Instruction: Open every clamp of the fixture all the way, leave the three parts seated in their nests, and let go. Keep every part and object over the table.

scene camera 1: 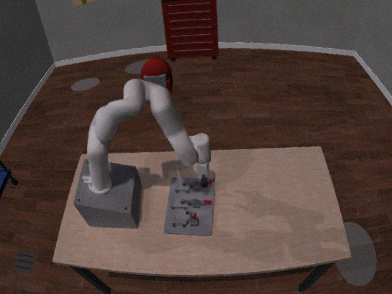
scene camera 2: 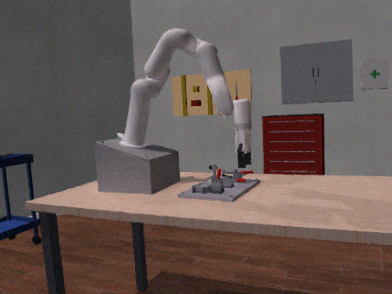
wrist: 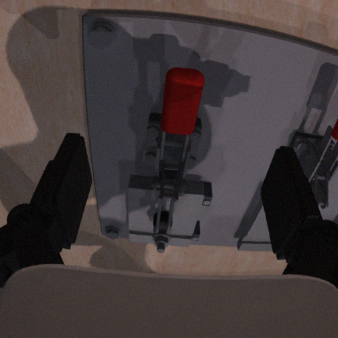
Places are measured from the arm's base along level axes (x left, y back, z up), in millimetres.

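Pixels of known places: gripper, fingertip midpoint: (scene camera 1: 204,179) (scene camera 2: 245,166); arm's base, origin of the base link: (scene camera 1: 99,184) (scene camera 2: 133,145).
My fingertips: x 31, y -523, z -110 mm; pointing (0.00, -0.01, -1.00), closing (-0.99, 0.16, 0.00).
Ahead of a thing's pixels: the offset from my fingertips to its top centre. "pt": to the spot under its first point. Level surfaces: height alone.
The fixture plate (scene camera 1: 206,228) (scene camera 2: 244,188) (wrist: 237,125) lies on the table with three red-handled clamps. The far clamp's red handle {pt dx -11, dy -22, dz -23 mm} (scene camera 1: 209,183) (wrist: 183,100) points outward, and its arm lies down over a grey part (wrist: 142,212). The middle clamp's red handle {pt dx -116, dy +6, dz -38 mm} (scene camera 1: 207,202) (scene camera 2: 241,180) also points outward; its arm looks lowered. The near clamp's red handle {pt dx -213, dy +81, dz +7 mm} (scene camera 1: 194,216) (scene camera 2: 218,173) stands upright and its arm is raised. The parts look seated, though small in the scene views. My gripper (scene camera 1: 204,184) (scene camera 2: 244,164) (wrist: 179,162) is open and empty above the far clamp, fingers on either side of it.
The grey robot base block (scene camera 1: 114,202) (scene camera 2: 135,167) stands on the table {dz -87 mm} (scene camera 1: 270,200) (scene camera 2: 300,210) left of the fixture. A red tool cabinet (scene camera 1: 191,30) (scene camera 2: 293,145) stands behind the table. A blue cart (scene camera 2: 17,226) is at the left.
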